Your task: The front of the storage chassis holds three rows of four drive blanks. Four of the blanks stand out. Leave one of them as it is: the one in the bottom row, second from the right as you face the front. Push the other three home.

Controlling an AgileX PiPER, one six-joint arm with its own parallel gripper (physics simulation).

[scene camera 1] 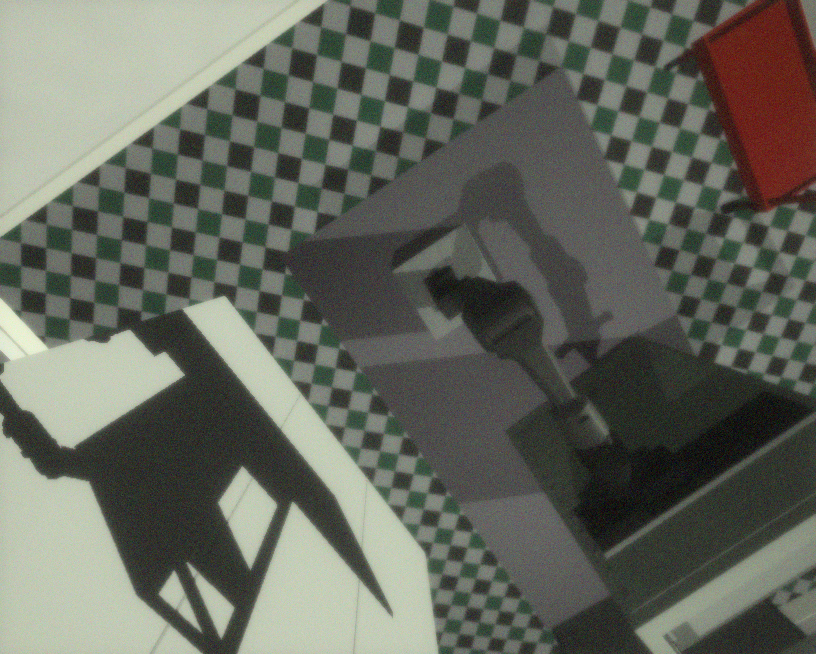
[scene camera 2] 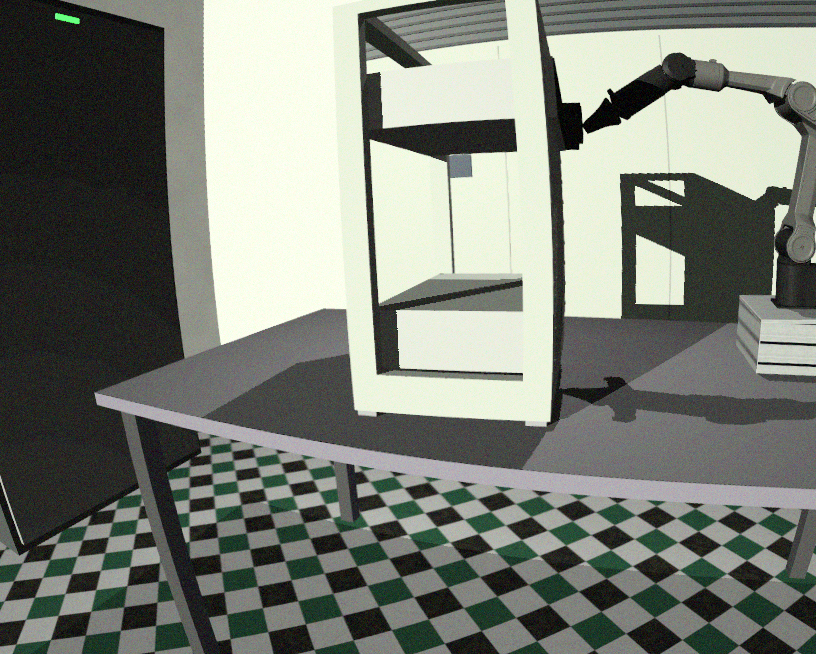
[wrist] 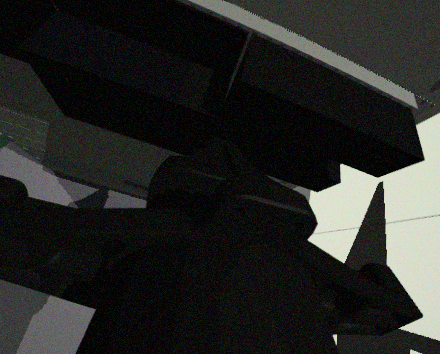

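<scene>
The storage chassis (scene camera 2: 446,91) sits high in the rack. From its front, at the right in scene camera 2, dark blanks (scene camera 2: 572,126) stand out. In the wrist view a wide blank (wrist: 120,75) stands out at the left, another blank (wrist: 330,110) at the right, and the end of a further block (wrist: 327,176) shows below that one. The faces are almost black, so I cannot tell rows or columns surely. My gripper (scene camera 2: 585,127) (wrist: 218,152) is shut and empty. Its tip is at the outer face of the protruding blanks, touching or very close; the contact is hidden in darkness.
The rack (scene camera 2: 538,272) stands on the table (scene camera 2: 681,470) (scene camera 1: 599,170) and holds a second white unit (scene camera 2: 456,340) low down. The arm stands on a pale pedestal (scene camera 2: 783,340) (scene camera 1: 442,327). A black cabinet (scene camera 2: 88,204) is at the left, and a red object (scene camera 1: 762,109) is beyond the table.
</scene>
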